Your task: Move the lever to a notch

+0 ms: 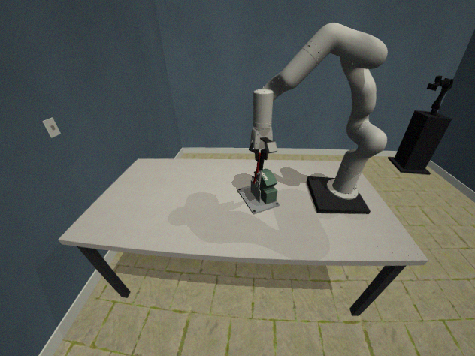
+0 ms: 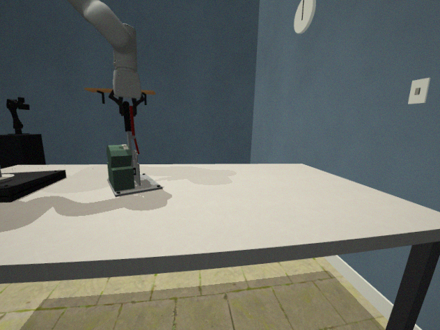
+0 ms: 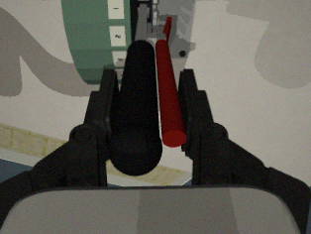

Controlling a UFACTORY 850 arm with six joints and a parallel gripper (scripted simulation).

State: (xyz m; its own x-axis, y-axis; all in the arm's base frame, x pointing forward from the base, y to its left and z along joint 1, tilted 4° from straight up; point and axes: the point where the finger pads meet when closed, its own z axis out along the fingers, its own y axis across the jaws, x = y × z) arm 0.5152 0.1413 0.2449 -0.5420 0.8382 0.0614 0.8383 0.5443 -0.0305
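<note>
Now: the red bar 11 cm below my hand, 2 cm ahead of it and 1 cm to the right of it.
</note>
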